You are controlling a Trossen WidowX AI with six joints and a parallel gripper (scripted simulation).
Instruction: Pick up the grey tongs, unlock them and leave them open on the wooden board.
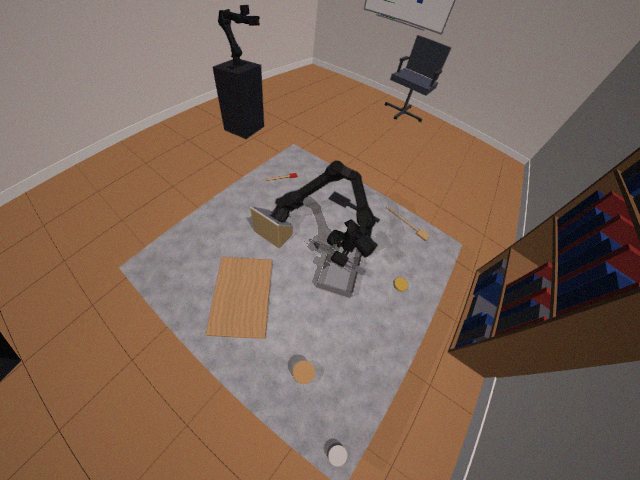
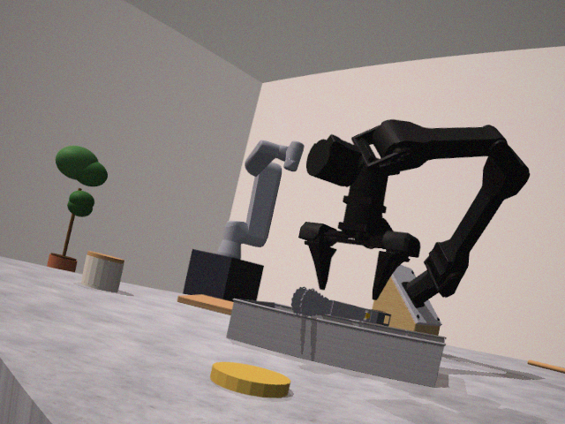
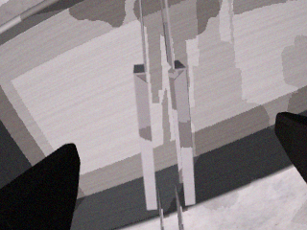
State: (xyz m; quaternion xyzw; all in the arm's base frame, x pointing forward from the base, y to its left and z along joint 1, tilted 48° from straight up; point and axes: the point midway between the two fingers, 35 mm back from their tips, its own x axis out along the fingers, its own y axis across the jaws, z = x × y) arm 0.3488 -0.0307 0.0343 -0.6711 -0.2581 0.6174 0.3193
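Now: gripper tip 70 mm above the grey roasting tin and 10 mm to the right of it. The rest, counted from my gripper tip: yellow disc: 310 mm ahead, 90 mm below, 70 mm to the left; then black spatula: 390 mm to the left, 110 mm behind, 100 mm below; then yellow lock piece: 90 mm behind, 30 mm below.
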